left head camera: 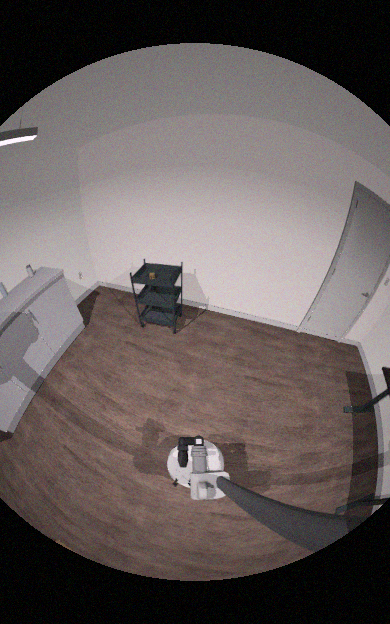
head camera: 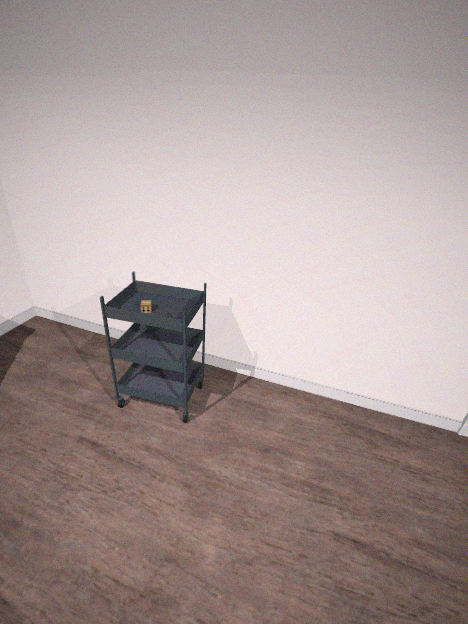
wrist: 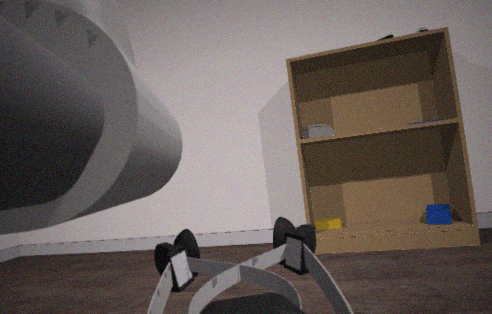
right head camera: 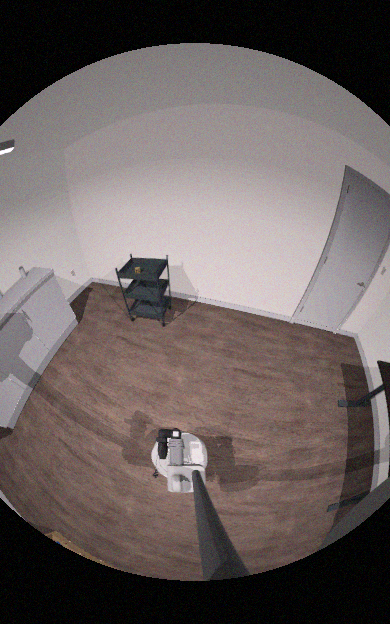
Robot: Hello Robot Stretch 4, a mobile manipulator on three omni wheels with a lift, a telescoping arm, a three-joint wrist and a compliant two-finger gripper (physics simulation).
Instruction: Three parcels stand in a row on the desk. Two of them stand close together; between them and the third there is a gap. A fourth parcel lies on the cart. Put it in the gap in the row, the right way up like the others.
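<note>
The fourth parcel is a small tan box with dark marks on its near face. It sits on the top tray of the dark three-tier cart, near the tray's front left part. Its marks are too small to tell which way up it is. The desk shows partly at the right edge of both side head views; the row of three parcels does not show. My gripper is open and empty, near my base and far from the cart.
The cart stands near the back wall. A grey cabinet stands at the left. A grey door is at the right. A wooden bookcase stands against a wall in the wrist view.
</note>
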